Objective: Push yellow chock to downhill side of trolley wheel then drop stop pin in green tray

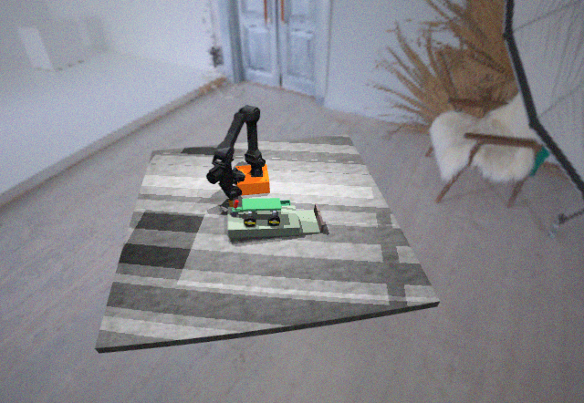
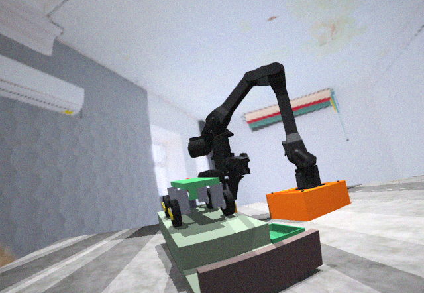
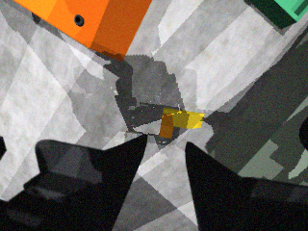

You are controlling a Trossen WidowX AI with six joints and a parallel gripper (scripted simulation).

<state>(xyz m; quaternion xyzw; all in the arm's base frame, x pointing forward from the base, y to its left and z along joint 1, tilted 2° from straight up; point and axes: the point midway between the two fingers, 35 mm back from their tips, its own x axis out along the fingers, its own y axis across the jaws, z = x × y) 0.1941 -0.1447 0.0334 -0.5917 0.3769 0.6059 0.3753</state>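
The yellow chock is 60 mm below my gripper tip, 20 mm ahead of it and 10 mm to the left of it. Also, from my gripper tip: pale green ramp 150 mm to the left, 150 mm ahead, 30 mm below; trolley 150 mm to the left, 150 mm ahead, 30 mm above; red-headed stop pin 130 mm ahead, 50 mm above, 30 mm to the left.
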